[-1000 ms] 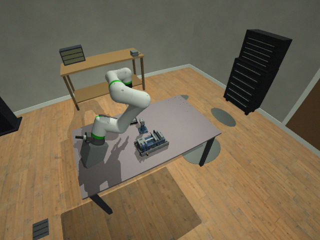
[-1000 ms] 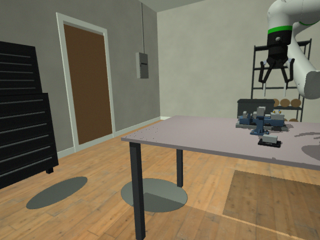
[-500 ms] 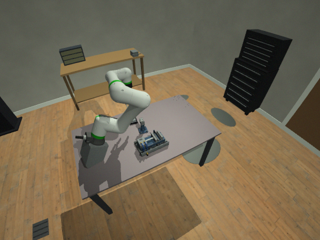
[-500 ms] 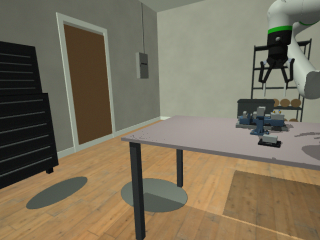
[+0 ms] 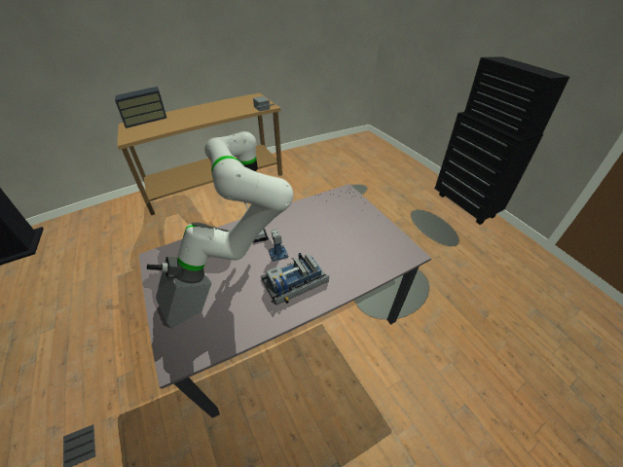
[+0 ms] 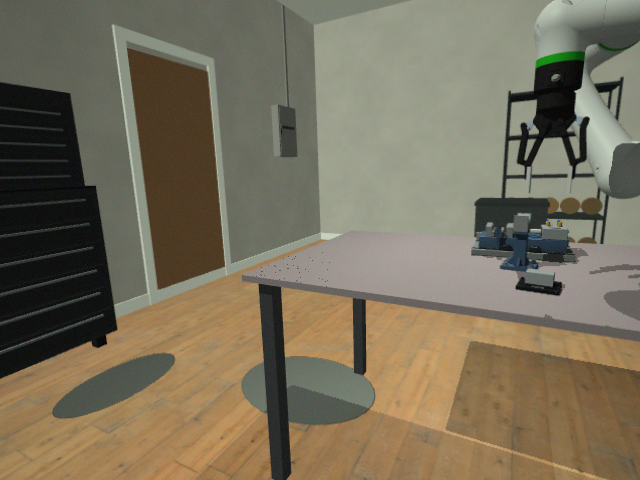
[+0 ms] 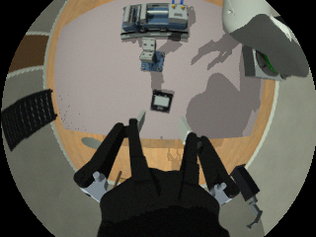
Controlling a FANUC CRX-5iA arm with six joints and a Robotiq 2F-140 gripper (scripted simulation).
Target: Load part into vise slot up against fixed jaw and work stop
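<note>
The part lies 25 cm below my hand. Round my hand: air cylinder: 39 cm to the right, 19 cm below, 3 cm behind; then vise: 38 cm to the right, 22 cm below, 6 cm ahead; then black infeed plate: 26 cm below, 1 cm to the left.
</note>
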